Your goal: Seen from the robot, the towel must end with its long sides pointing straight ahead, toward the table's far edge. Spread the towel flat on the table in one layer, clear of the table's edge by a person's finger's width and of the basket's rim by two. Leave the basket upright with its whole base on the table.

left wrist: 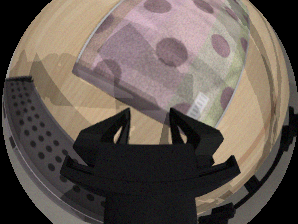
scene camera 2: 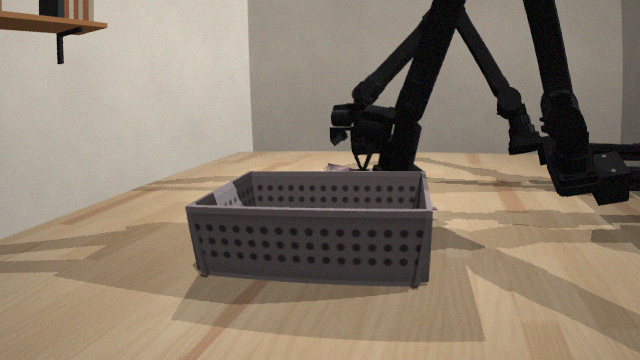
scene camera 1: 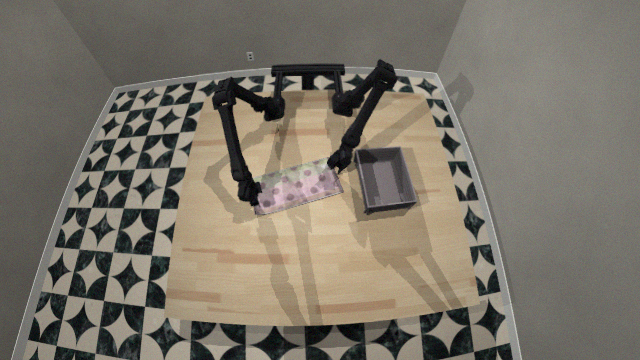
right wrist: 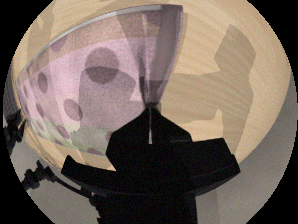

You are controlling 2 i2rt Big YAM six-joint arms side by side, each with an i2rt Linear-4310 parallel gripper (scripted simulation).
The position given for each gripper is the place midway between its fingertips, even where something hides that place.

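Observation:
The left gripper (left wrist: 150,111) and the right gripper (right wrist: 150,111) are in view. A grey basket (scene camera 2: 322,227) is in view too; the grey basket (scene camera 1: 387,179) also shows there.

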